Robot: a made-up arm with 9 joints. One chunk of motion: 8 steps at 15 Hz.
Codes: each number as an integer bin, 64 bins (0 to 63) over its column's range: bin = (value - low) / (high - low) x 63, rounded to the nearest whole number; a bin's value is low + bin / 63 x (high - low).
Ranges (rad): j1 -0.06..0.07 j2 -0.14..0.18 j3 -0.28..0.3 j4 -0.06..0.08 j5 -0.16..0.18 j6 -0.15..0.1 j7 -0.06..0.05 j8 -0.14..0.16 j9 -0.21..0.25
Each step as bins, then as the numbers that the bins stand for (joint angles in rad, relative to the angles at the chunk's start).
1 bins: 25 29 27 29 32 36 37 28 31
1 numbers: -0.0084 0.0073 -0.0314 0.0044 0.0127 -0.0071 0.0046 -0.0067 0.0163
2 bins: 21 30 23 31 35 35 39 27 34
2 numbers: -0.0167 0.0124 -0.0683 0.0089 0.0289 -0.0111 0.0081 -0.0114 0.0383
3 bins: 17 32 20 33 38 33 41 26 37
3 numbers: -0.0249 0.0225 -0.0959 0.0133 0.0451 -0.0190 0.0116 -0.0162 0.0602
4 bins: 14 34 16 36 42 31 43 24 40
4 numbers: -0.0311 0.0327 -0.1327 0.0200 0.0667 -0.0270 0.0151 -0.0257 0.0821
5 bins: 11 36 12 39 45 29 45 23 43
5 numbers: -0.0373 0.0429 -0.1695 0.0267 0.0829 -0.0349 0.0186 -0.0305 0.1040
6 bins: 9 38 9 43 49 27 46 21 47
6 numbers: -0.0414 0.0530 -0.1971 0.0356 0.1044 -0.0429 0.0203 -0.0400 0.1332
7 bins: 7 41 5 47 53 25 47 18 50
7 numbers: -0.0456 0.0683 -0.2340 0.0444 0.1260 -0.0508 0.0221 -0.0543 0.1551
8 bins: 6 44 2 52 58 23 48 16 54
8 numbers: -0.0476 0.0835 -0.2616 0.0556 0.1530 -0.0587 0.0238 -0.0638 0.1843
